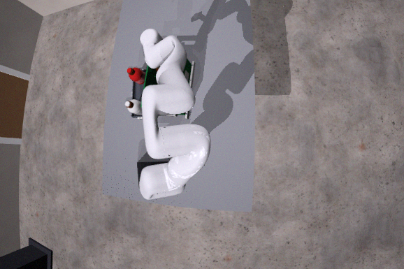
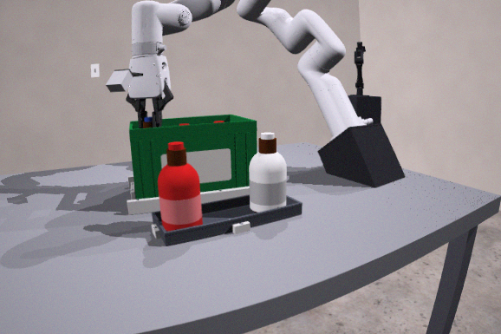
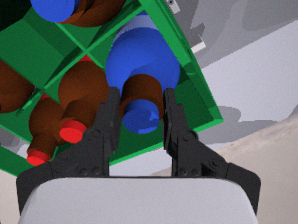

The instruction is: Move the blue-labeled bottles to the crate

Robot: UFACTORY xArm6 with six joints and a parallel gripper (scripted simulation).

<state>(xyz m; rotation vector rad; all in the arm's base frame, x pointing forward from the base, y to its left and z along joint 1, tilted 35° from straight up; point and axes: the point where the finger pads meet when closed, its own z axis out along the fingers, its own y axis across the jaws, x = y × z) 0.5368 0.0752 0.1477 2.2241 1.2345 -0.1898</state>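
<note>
Right now my hand is 7 cm above the blue-labeled bottle. From my hand the other things lie so: red bottle 25 cm to the left, 10 cm below, 4 cm behind; dark tray 24 cm to the left, 17 cm below, 13 cm behind; green crate 10 cm below, 9 cm behind, 4 cm to the left.
</note>
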